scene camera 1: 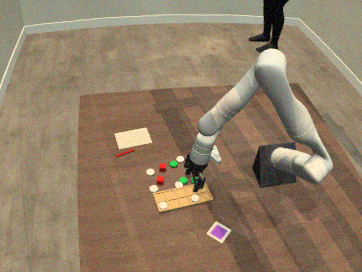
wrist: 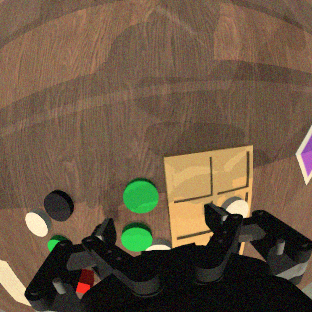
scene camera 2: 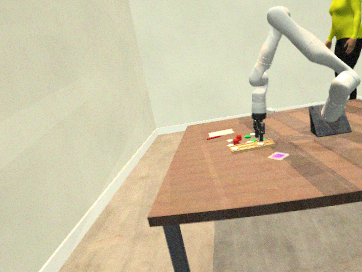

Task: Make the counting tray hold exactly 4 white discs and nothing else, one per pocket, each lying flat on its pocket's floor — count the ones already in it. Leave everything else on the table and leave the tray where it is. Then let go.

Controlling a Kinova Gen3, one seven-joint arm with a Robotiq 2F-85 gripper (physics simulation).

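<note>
The wooden counting tray (scene camera 1: 175, 200) (scene camera 2: 245, 148) (wrist: 190, 175) holds two white discs: one disc (scene camera 1: 163, 205) (scene camera 2: 235, 148) in the near row's left end pocket, another disc (scene camera 1: 195, 198) (wrist: 236, 206) in the near row toward the right. Several loose white discs lie behind the tray, among them one disc (scene camera 1: 179, 185) (wrist: 159, 247) close to its back edge, one (scene camera 1: 153, 188), one (scene camera 1: 150, 172) and one (scene camera 1: 180, 159) (wrist: 38, 223). My gripper (scene camera 1: 193, 180) (scene camera 2: 259, 138) (wrist: 159, 221) is open and empty, low over the tray's back edge and the green discs; its body hides part of the tray in the wrist view.
Green discs (scene camera 1: 183, 180) (wrist: 140, 196) and a black disc (wrist: 59, 205) lie behind the tray. Two red cubes (scene camera 1: 162, 167) (scene camera 1: 160, 179) stand near them. A paper sheet (scene camera 1: 133, 138), a red pen (scene camera 1: 125, 153) and a purple-centred card (scene camera 1: 219, 232) (scene camera 2: 278, 156) lie farther out.
</note>
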